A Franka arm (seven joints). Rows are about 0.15 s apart.
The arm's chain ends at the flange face. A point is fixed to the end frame.
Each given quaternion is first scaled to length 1.
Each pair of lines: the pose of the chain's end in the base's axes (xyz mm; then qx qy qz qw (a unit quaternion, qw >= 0)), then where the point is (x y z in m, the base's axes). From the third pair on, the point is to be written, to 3 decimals.
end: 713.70 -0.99 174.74 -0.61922 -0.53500 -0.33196 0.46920
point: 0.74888 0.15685 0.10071
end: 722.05 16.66 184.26 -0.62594 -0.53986 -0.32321 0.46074
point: 0.75688 0.17231 0.10557
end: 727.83 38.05 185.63 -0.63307 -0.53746 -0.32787 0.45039
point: 0.767 0.192 0.105
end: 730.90 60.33 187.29 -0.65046 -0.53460 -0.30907 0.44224
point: 0.769 0.210 0.099
